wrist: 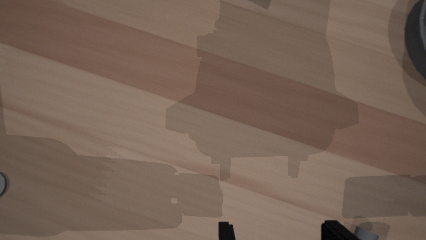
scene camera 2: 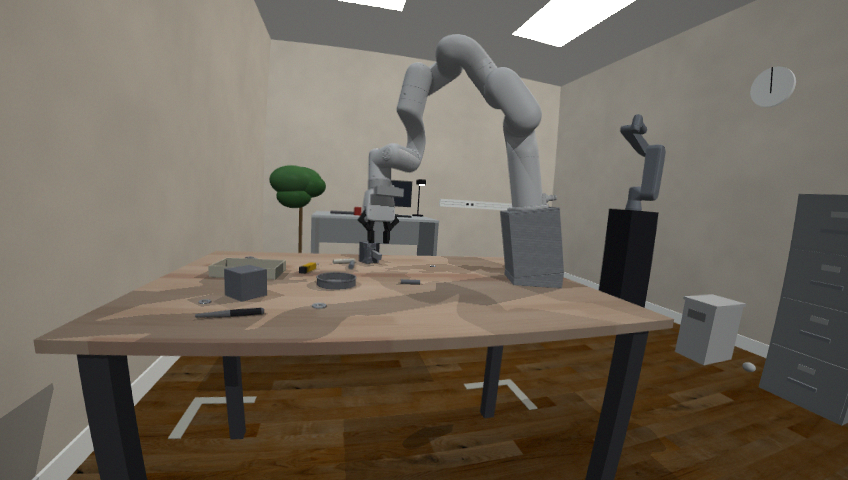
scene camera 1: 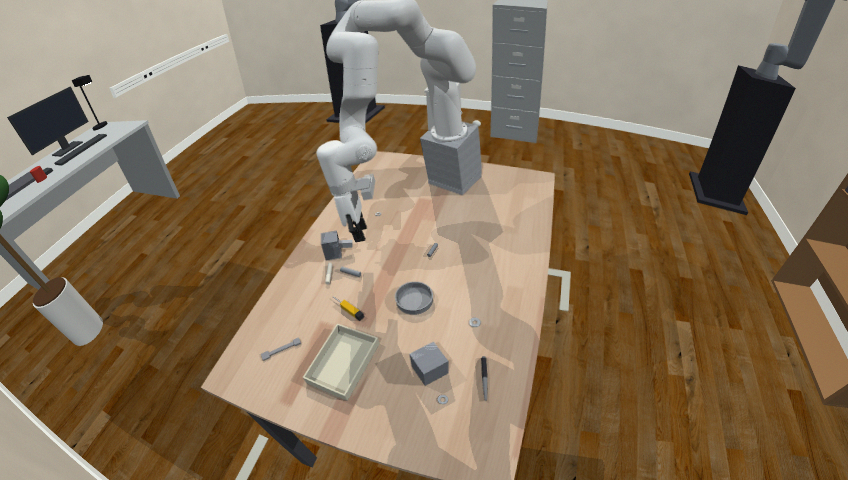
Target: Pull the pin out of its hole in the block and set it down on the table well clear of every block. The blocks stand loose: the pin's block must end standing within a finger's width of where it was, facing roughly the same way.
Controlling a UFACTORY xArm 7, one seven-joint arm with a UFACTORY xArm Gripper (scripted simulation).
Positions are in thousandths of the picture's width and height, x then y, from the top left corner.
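Note:
There's a tray (scene camera 2: 325, 559), (scene camera 1: 398, 755) here, though in the wrist view the tray is out of frame. I can see a round dish (scene camera 1: 488, 622) and a grey block (scene camera 2: 286, 591) as well, and then there's my gripper (scene camera 2: 446, 507), (scene camera 1: 426, 491).

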